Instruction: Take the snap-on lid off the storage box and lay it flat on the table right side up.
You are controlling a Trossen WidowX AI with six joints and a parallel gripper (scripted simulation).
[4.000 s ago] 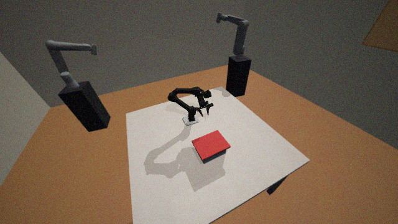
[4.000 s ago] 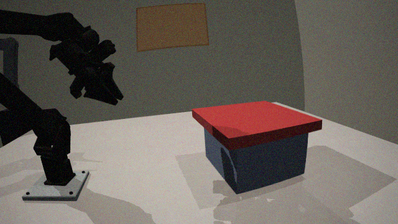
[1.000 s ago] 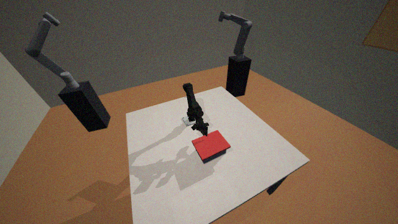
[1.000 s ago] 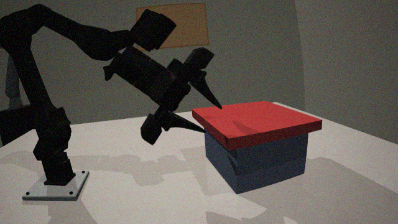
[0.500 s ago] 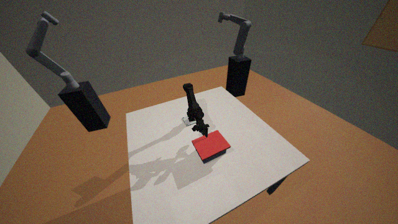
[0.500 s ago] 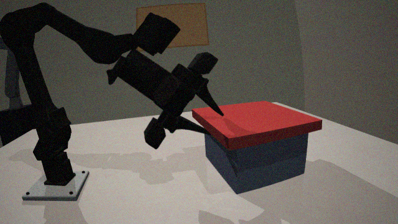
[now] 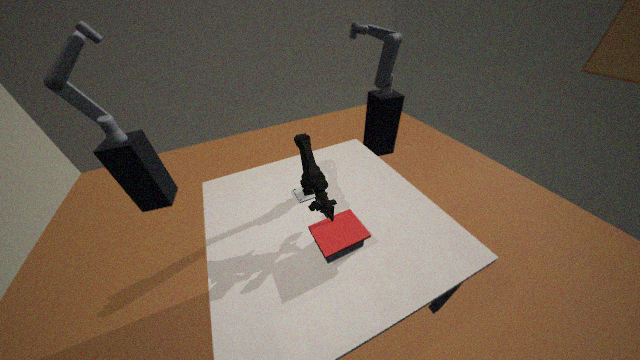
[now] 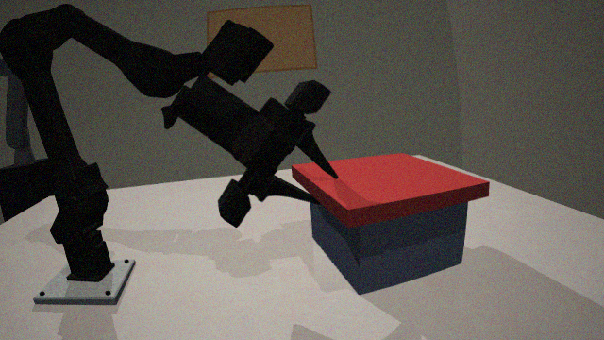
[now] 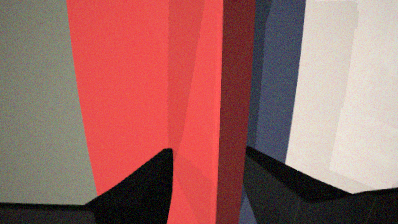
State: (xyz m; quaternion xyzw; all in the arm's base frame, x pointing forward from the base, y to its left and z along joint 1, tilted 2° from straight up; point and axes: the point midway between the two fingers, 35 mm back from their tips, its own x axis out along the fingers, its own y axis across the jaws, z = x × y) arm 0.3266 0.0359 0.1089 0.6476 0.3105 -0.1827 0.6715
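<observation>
The red lid lies 70 mm ahead of my gripper tip, 10 mm to the left of it and 10 mm above it. Also, from my gripper tip: blue storage box 70 mm ahead, 40 mm below, 10 mm to the left.
</observation>
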